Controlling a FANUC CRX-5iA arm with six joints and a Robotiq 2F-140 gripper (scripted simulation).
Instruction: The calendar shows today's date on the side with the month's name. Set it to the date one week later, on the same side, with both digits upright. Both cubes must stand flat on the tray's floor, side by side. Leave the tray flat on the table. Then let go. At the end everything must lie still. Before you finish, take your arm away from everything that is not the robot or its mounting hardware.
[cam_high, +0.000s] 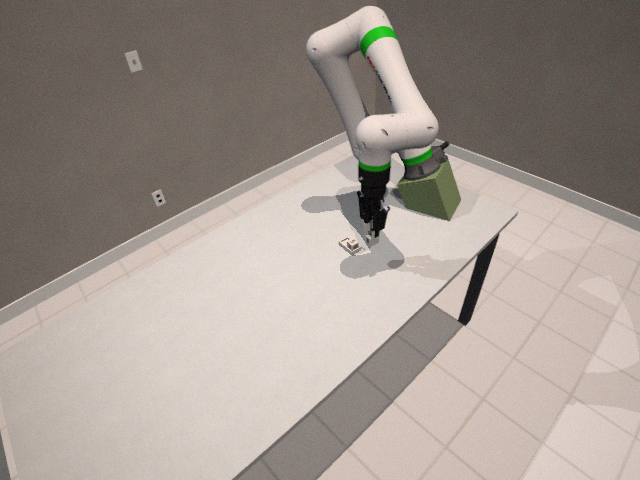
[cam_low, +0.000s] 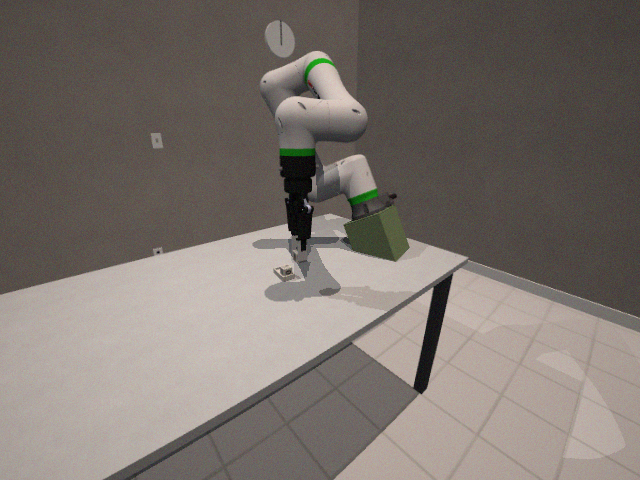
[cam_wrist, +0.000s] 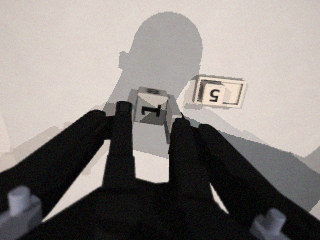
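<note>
Now: the white calendar cube 30 mm below my hand.
</note>
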